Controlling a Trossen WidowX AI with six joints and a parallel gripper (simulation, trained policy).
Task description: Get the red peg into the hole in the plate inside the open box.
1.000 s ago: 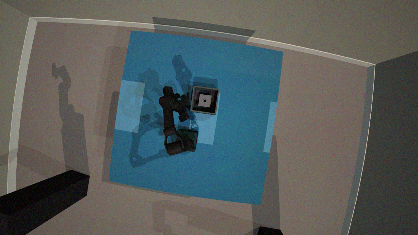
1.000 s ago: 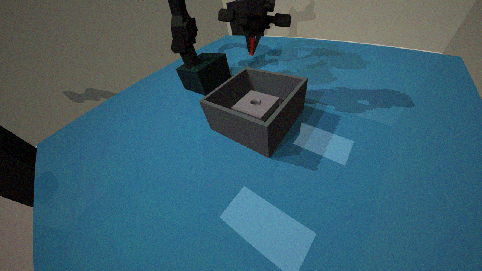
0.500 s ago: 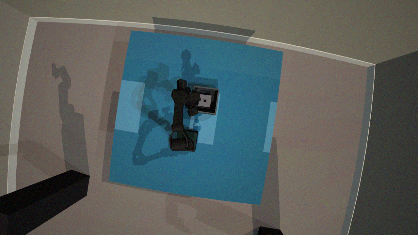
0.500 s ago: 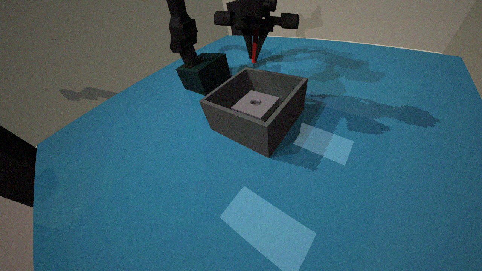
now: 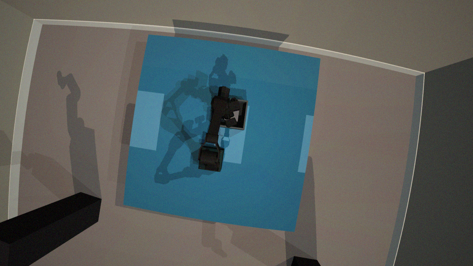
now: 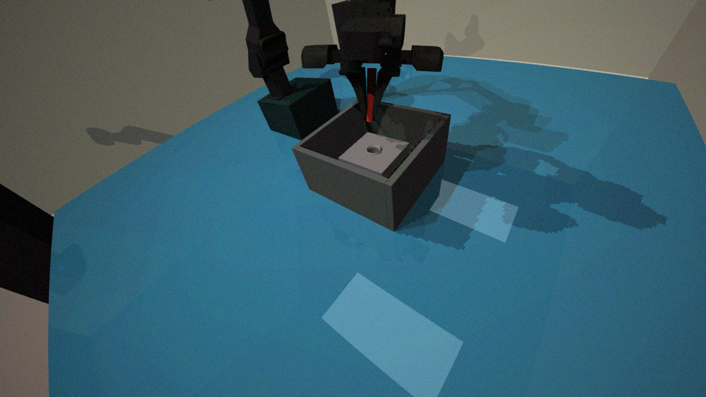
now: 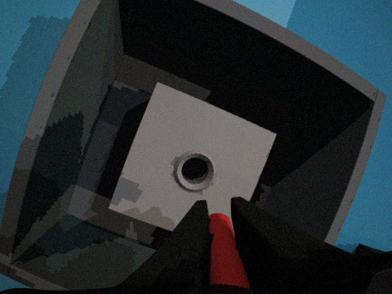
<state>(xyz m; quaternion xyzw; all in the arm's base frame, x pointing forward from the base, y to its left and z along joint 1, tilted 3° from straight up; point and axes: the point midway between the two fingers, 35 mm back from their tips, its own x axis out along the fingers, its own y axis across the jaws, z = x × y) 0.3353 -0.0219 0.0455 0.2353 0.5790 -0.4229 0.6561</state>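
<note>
Now: gripper tip 3 cm below the red peg, 2 cm to the right of it and 1 cm past it. Round my gripper tip: box 9 cm below; grey plate 7 cm below.
</note>
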